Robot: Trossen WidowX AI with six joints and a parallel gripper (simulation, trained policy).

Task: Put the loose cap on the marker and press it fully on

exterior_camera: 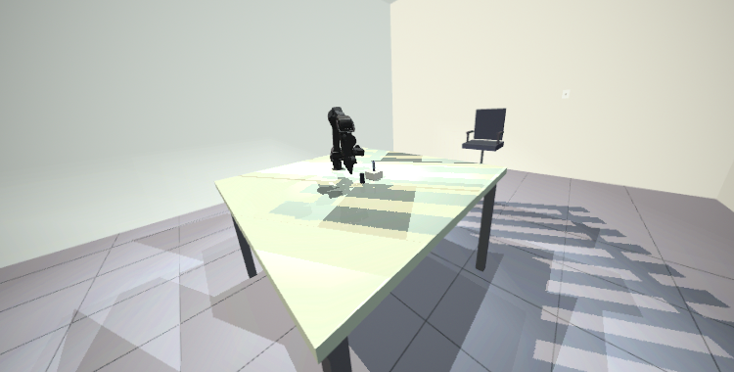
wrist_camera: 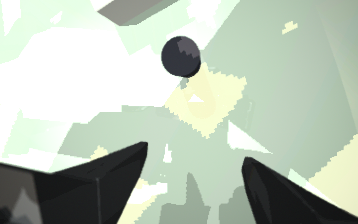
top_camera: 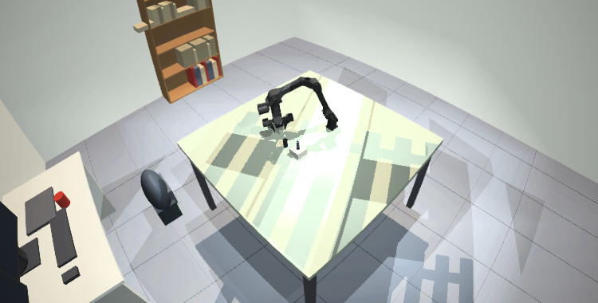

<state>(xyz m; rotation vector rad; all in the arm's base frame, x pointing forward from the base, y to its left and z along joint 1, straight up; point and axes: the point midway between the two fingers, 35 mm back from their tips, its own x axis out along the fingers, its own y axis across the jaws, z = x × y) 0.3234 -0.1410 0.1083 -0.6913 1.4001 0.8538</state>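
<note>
Right now the dark cap is 6 cm to the left of my gripper tip, 5 cm below it and 2 cm ahead of it. Also, from my gripper tip: white holder block 16 cm to the left, 5 cm below.
</note>
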